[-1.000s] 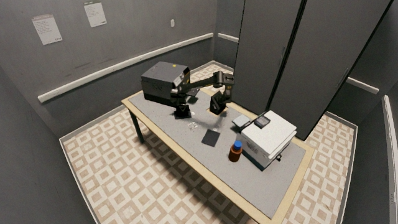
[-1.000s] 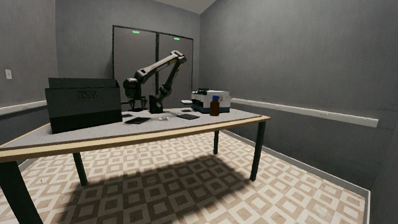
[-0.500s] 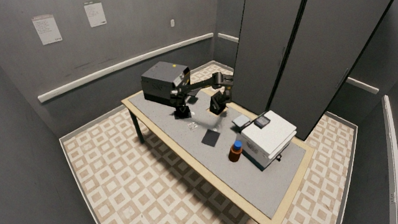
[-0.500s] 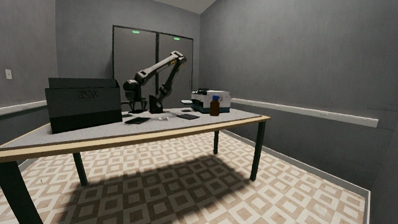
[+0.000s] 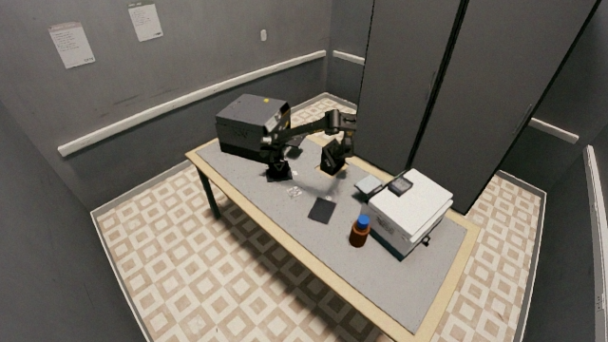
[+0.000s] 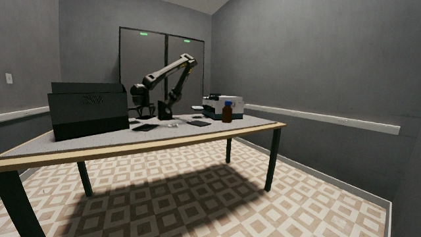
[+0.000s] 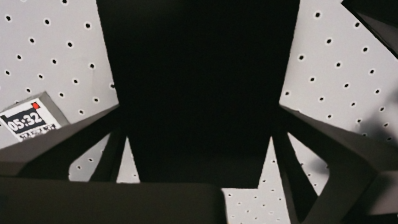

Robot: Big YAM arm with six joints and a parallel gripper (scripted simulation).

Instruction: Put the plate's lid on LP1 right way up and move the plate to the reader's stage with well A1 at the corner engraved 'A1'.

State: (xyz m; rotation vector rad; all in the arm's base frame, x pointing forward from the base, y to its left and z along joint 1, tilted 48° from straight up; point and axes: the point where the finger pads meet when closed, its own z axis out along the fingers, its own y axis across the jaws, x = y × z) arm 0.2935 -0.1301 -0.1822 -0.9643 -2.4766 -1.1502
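Now: hand 80 mm past the LP1 label, 80 mm above it and 60 mm to the right of it. Also, from my hand: dark lid right at my hand; dark flat pad 380 mm to the left, 80 mm below, 60 mm ahead; white multi-well plate 520 mm to the left, 200 mm behind, 20 mm above.
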